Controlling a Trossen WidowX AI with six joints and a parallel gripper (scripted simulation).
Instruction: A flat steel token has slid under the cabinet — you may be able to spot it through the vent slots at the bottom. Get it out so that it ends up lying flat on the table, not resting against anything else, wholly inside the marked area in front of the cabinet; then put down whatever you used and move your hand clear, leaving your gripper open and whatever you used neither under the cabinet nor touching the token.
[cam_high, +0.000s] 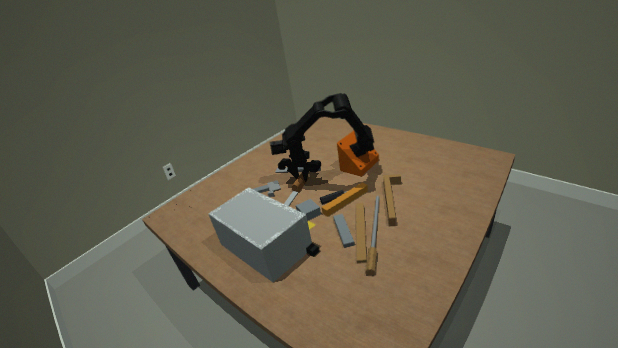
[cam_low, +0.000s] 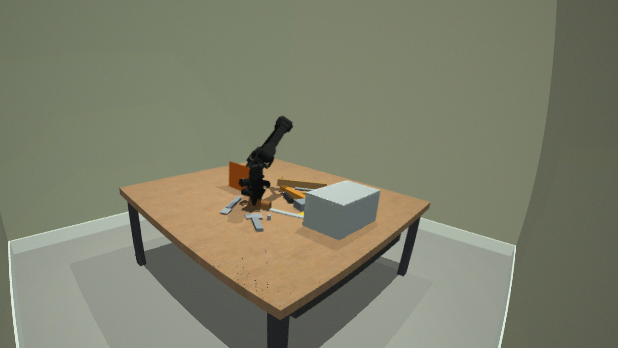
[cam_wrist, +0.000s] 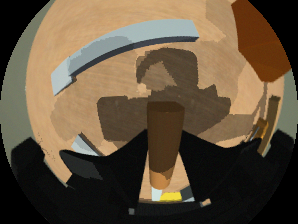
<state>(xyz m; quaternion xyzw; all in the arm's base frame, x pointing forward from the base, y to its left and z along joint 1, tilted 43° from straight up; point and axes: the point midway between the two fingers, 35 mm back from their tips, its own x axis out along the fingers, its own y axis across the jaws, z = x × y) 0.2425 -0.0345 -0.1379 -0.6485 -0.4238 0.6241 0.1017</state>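
Now: gripper tip 13 cm short of the grey block, 19 cm to the right of it and 1 cm below it. Round my gripper tip: wooden stick (9 cm ahead, 42 cm to the left); then orange bar (1 cm behind, 26 cm to the left, 1 cm above); then grey t-piece (14 cm ahead, 10 cm to the right).
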